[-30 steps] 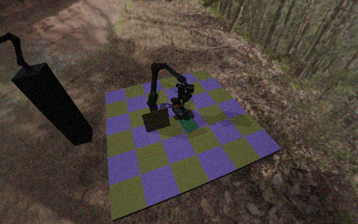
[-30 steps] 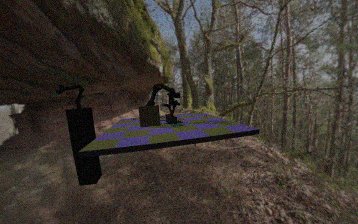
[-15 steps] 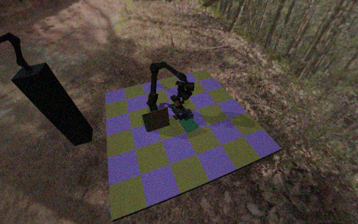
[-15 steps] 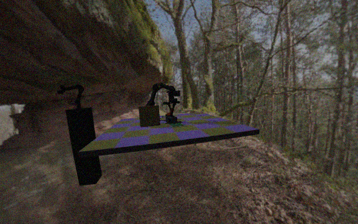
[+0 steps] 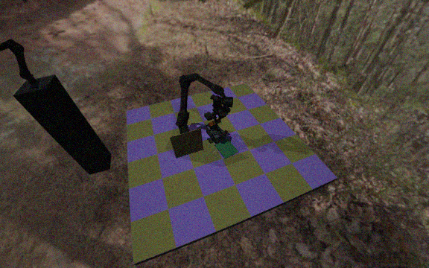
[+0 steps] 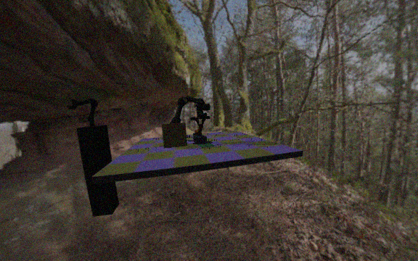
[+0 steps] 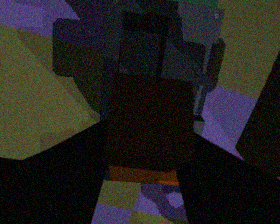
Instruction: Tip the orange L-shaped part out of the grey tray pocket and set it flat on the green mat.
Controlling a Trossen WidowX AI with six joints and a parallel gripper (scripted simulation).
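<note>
My gripper tip is 2 cm short of the green mat, 14 cm to the left of it and 17 cm above it. Round my gripper tip: orange L-shaped part 2 cm behind, 3 cm to the left, 3 cm below.
</note>
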